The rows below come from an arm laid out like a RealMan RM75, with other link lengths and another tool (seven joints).
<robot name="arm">
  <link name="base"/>
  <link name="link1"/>
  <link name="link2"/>
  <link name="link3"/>
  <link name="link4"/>
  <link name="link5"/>
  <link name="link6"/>
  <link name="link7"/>
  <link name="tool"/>
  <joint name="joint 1" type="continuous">
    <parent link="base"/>
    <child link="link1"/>
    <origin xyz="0 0 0.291"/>
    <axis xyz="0 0 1"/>
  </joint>
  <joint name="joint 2" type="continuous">
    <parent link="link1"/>
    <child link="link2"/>
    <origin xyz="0 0 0"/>
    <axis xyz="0 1 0"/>
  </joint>
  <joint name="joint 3" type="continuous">
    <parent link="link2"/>
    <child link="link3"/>
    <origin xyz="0 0 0.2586"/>
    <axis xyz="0 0 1"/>
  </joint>
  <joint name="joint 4" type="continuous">
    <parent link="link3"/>
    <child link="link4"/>
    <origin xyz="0 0 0"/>
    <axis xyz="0 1 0"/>
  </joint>
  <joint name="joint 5" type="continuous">
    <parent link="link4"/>
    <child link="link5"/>
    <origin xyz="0 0 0.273"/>
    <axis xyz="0 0 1"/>
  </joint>
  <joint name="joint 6" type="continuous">
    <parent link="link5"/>
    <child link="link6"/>
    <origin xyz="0 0 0"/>
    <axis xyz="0 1 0"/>
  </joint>
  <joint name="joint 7" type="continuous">
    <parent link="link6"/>
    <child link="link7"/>
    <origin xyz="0 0 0.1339"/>
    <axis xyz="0 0 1"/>
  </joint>
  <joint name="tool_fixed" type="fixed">
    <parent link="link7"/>
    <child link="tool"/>
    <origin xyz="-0.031 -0.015 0.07" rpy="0 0.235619 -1.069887"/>
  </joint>
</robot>
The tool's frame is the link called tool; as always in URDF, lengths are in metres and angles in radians. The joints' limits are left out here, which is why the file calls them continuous.
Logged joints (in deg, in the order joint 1, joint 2, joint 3, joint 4, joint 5, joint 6, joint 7), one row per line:
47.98, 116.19, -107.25, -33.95, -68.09, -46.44, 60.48
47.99, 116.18, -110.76, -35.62, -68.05, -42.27, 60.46
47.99, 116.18, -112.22, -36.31, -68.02, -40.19, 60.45
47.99, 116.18, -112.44, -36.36, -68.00, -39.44, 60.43
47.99, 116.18, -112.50, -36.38, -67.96, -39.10, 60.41
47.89, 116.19, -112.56, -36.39, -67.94, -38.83, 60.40
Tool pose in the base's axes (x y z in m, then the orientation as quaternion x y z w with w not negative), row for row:
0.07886, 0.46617, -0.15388, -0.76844, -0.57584, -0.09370, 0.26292
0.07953, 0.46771, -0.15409, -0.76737, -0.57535, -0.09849, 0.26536
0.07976, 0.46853, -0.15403, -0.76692, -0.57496, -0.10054, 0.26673
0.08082, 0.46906, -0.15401, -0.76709, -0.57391, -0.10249, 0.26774
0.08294, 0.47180, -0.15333, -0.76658, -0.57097, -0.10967, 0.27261
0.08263, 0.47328, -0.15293, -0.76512, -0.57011, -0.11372, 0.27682
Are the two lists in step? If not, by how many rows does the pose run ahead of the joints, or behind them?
The pose runs 2 rows ahead of the joints: the pose in row i belongs to the joints in row i + 2.
